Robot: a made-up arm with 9 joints. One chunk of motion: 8 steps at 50 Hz.
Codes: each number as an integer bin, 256 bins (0 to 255) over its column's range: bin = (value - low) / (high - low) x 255, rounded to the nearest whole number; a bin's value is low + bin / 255 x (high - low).
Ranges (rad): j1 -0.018..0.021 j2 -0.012..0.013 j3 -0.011..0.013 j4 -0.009..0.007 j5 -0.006..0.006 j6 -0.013..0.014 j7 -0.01..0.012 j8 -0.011..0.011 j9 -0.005..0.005
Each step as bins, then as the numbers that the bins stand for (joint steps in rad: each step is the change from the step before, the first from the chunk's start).
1 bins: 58 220 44 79 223 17 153 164 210
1 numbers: -0.00913 0.00957 -0.00686 -0.00404 0.00449 -0.01120 0.00320 0.00315 0.00324
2 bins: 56 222 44 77 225 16 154 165 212
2 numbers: -0.00944 0.00976 -0.00686 -0.00417 0.00459 -0.01131 0.00329 0.00324 0.00331
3 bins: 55 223 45 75 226 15 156 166 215
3 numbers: -0.00959 0.00986 -0.00676 -0.00429 0.00464 -0.01141 0.00346 0.00332 0.00343
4 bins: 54 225 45 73 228 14 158 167 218
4 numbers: -0.00974 0.01006 -0.00676 -0.00442 0.00473 -0.01152 0.00363 0.00341 0.00355
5 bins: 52 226 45 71 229 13 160 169 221
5 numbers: -0.01005 0.01016 -0.00676 -0.00455 0.00478 -0.01162 0.00380 0.00358 0.00367
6 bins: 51 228 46 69 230 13 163 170 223
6 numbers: -0.01020 0.01035 -0.00667 -0.00467 0.00482 -0.01162 0.00406 0.00367 0.00375
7 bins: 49 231 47 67 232 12 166 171 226
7 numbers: -0.01051 0.01065 -0.00658 -0.00480 0.00492 -0.01173 0.00432 0.00375 0.00386
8 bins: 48 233 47 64 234 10 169 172 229
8 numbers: -0.01066 0.01084 -0.00658 -0.00498 0.00501 -0.01194 0.00458 0.00384 0.00398
